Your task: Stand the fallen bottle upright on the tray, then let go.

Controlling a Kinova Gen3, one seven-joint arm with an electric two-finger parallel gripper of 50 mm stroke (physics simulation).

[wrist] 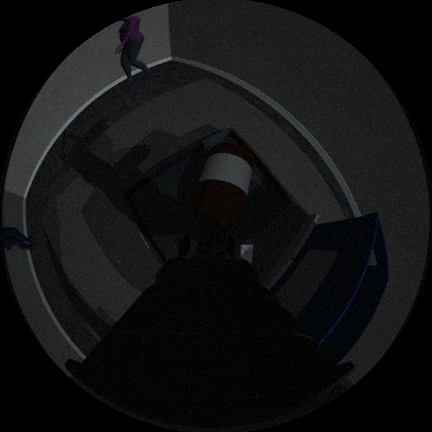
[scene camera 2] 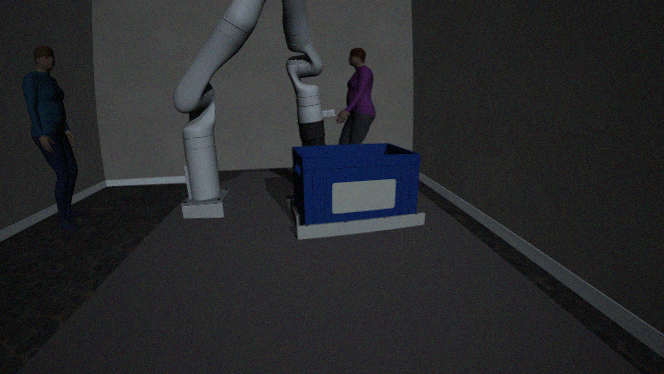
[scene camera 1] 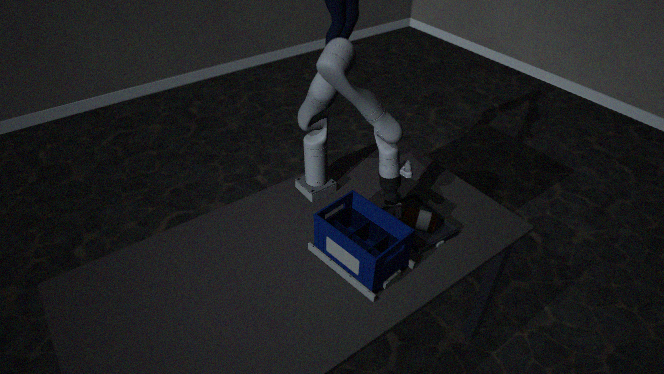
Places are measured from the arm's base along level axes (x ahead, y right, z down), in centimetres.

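Pixels of known places: gripper, between the fingertips: (wrist: 208,242) (scene camera 1: 398,211); arm's base, origin of its link: (scene camera 2: 206,195) (scene camera 1: 316,179).
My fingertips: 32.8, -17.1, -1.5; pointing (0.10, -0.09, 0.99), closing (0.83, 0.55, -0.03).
For each thing: its middle in the pictures, then the offset to it from my fingertips, as dx, dy, dz.
- brown bottle, middle of its body: (wrist: 219,199) (scene camera 1: 414,217) +4.5, -4.3, +1.2
- blue crate, middle of its body: (wrist: 319,313) (scene camera 2: 352,184) (scene camera 1: 361,240) +8.5, +21.5, -2.8
The brown bottle (scene camera 1: 410,214) (wrist: 222,200) with a white label lies on its side on the dark tray (scene camera 1: 446,232) (wrist: 160,210). In the wrist view its neck points toward my gripper and its base points away. My gripper (scene camera 1: 393,204) (wrist: 208,242) is open and low over the tray, at the neck end of the bottle. The neck shows between the two spread fingers, which do not grip it. The picture is dark, so contact between fingers and bottle cannot be made out. In scene camera 2 the bottle and fingertips are hidden behind the blue crate.
The blue crate (scene camera 1: 344,254) (scene camera 2: 362,167) (wrist: 345,265) with compartments stands close beside the tray, its walls rising near my gripper. Pale rails (scene camera 1: 345,274) (scene camera 2: 362,227) run along its foot. Two people (scene camera 2: 47,110) (scene camera 2: 360,92) stand beyond the table.
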